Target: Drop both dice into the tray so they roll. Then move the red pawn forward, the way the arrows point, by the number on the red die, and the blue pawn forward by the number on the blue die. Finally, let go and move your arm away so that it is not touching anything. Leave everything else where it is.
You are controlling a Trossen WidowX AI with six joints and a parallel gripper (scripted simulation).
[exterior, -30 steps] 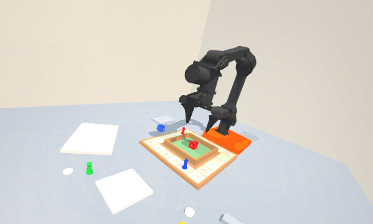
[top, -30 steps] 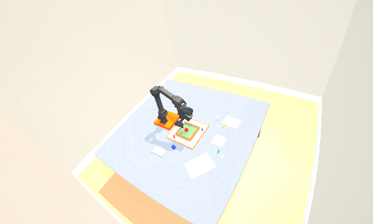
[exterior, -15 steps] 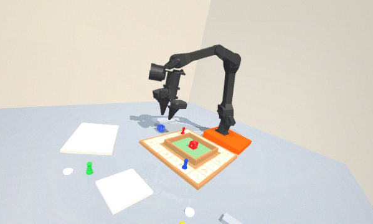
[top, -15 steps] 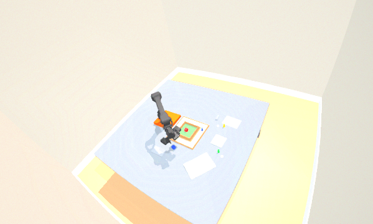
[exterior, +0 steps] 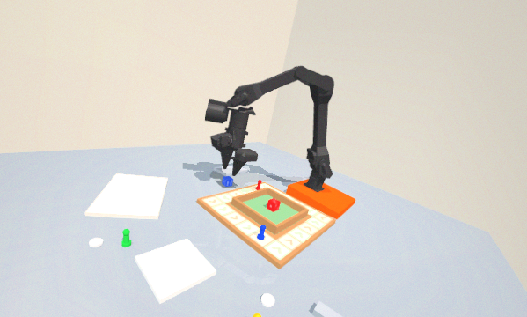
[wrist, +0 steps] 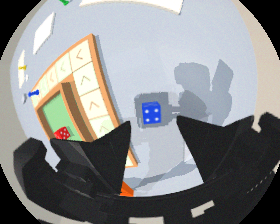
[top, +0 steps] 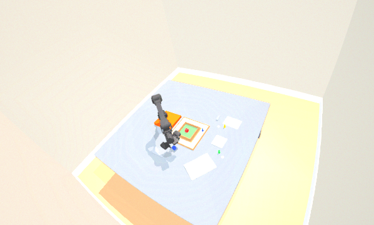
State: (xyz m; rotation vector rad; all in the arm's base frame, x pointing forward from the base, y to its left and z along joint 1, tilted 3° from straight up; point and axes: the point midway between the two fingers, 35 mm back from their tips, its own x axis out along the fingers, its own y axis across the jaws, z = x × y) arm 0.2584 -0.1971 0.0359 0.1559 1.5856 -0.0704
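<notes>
Now: gripper tip 60 mm past the red pawn, 90 mm to the right of it and 20 mm above it. Also, from my gripper tip: green pawn: 360 mm ahead, 130 mm to the left, 30 mm below; then blue pawn: 130 mm ahead, 270 mm to the left, 20 mm below; then yellow pawn: 280 mm ahead, 390 mm to the left, 30 mm below.
</notes>
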